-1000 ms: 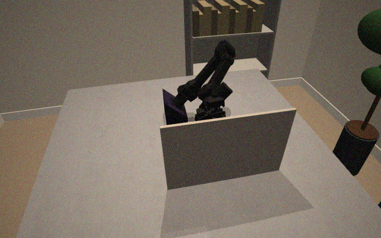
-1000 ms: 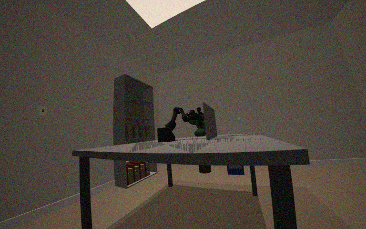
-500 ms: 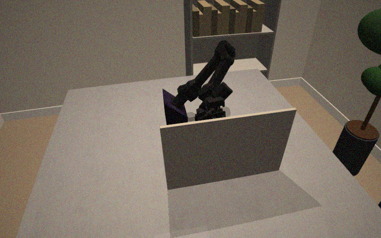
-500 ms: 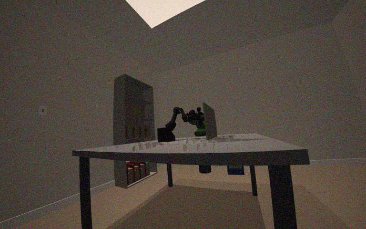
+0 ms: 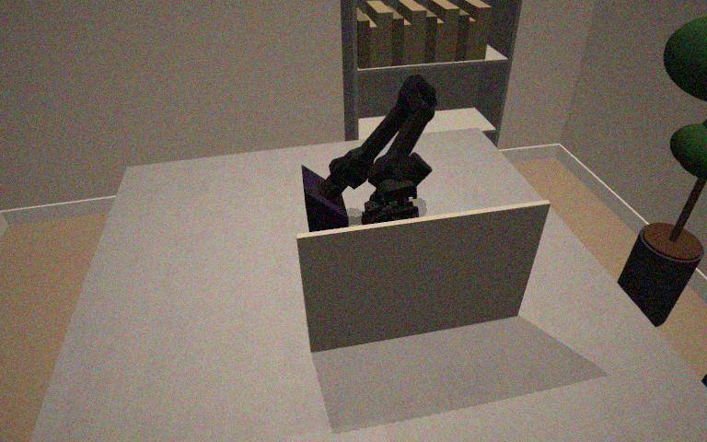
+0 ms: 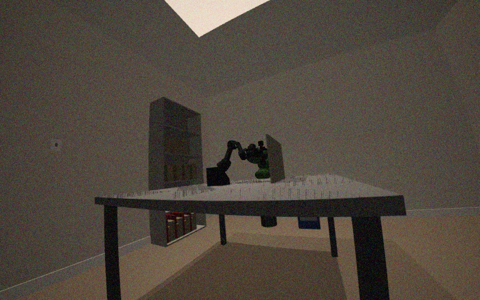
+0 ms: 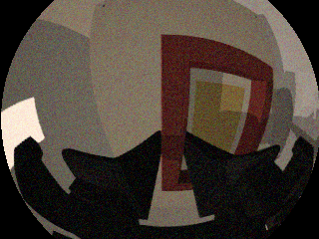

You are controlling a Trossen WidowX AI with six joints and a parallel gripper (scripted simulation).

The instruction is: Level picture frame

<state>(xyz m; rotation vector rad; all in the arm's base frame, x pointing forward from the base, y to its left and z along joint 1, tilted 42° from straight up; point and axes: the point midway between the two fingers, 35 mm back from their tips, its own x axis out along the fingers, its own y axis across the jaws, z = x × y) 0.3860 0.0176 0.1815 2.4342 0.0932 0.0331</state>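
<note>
Right now the dark red picture frame is 50 mm below my gripper tip. Also, from my gripper tip: wall panel (70 mm below, 20 mm to the left, 10 mm ahead).
</note>
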